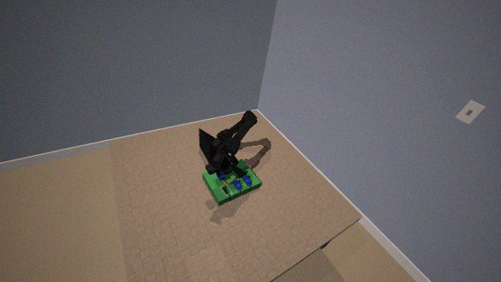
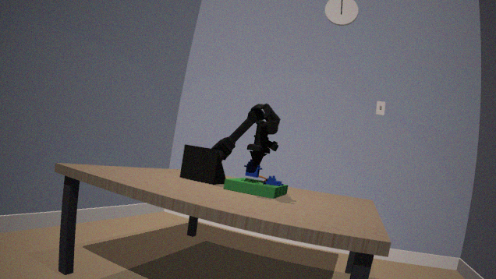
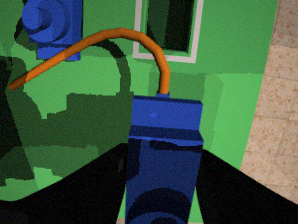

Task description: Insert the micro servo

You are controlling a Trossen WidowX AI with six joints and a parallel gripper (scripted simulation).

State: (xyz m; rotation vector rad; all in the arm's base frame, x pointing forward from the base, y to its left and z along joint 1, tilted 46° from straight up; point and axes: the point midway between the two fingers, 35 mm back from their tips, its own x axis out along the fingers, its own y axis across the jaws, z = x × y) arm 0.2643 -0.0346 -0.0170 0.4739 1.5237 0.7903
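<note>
Now: gripper tip 5 cm past the green deck, 7 cm to the right of it and 10 cm above it.
</note>
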